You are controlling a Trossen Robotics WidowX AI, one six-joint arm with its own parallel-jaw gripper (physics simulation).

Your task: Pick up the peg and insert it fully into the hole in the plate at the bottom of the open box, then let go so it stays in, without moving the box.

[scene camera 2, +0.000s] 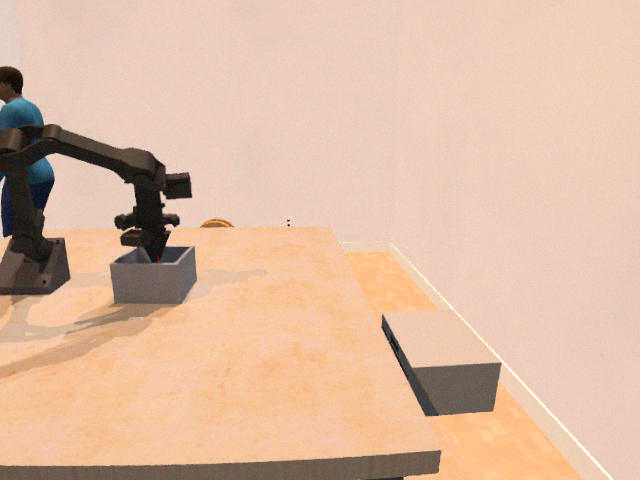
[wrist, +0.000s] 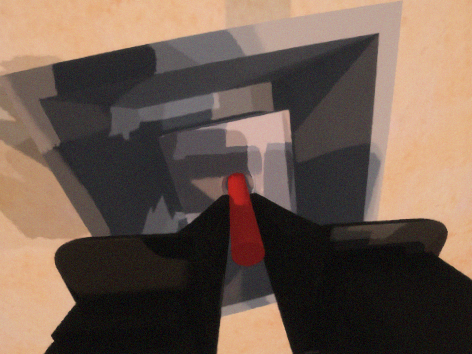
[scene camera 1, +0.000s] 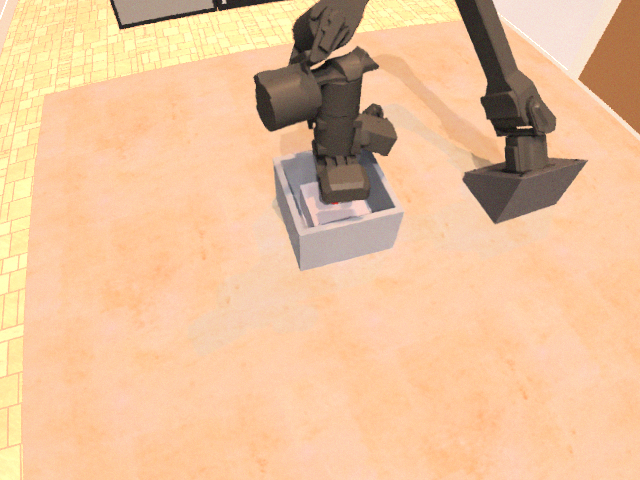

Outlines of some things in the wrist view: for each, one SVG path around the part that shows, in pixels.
The gripper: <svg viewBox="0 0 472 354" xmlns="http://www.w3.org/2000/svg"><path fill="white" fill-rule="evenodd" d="M229 195L222 195L196 219L177 233L83 237L61 245L55 253L54 262L76 304L51 334L55 342L51 343L44 354L217 354L230 236ZM250 194L265 250L263 260L292 354L472 354L472 279L438 257L448 235L447 228L443 223L432 219L413 218L319 225L257 193Z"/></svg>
A grey box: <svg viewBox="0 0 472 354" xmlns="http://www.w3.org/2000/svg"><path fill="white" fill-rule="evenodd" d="M229 236L221 317L277 303L264 260L262 259L259 263L252 266L241 266L235 263L231 255L231 236ZM403 0L256 23L105 52L1 75L0 84L92 237L177 233L188 225L158 137L174 131L281 110L289 110L297 215L319 225L377 221L390 128Z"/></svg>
A red peg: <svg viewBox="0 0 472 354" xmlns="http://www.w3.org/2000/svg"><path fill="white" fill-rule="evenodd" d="M233 173L228 177L231 255L233 261L238 265L252 266L264 258L265 250L244 174Z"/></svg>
A pale plate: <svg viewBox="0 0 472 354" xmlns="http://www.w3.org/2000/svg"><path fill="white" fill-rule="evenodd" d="M289 110L249 115L174 131L158 137L188 224L203 213L218 198L228 194L228 177L233 173L244 174L249 195L257 193L297 214Z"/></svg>
